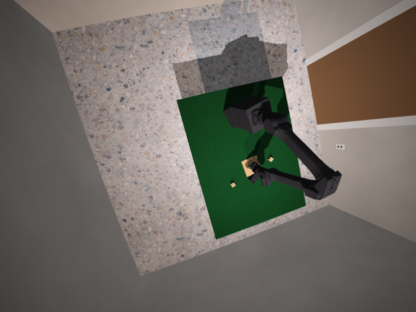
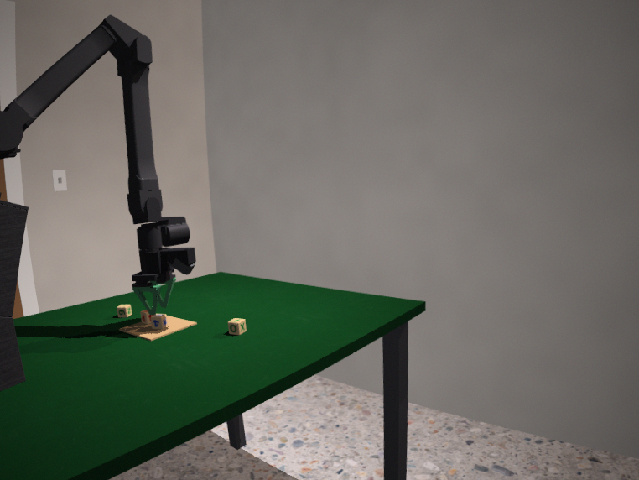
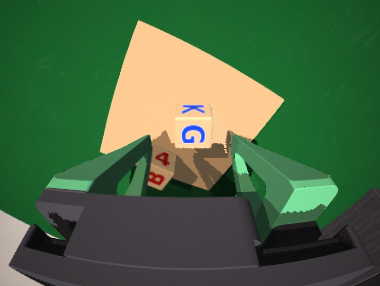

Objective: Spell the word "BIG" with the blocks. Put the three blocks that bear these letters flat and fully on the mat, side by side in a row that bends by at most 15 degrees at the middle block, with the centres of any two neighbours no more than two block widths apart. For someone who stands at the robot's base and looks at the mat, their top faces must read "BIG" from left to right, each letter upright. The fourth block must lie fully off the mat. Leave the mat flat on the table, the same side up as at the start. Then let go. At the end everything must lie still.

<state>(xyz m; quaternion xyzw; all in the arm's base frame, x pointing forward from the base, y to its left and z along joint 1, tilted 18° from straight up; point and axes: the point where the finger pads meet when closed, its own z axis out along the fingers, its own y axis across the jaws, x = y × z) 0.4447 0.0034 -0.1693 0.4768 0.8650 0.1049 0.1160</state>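
My hand is 50 mm above the tan mat and 20 mm to the right of it. The rest, counted from my hand: I block 190 mm to the left, 40 mm below, 10 mm behind; then B block 60 mm to the left, 30 mm below.
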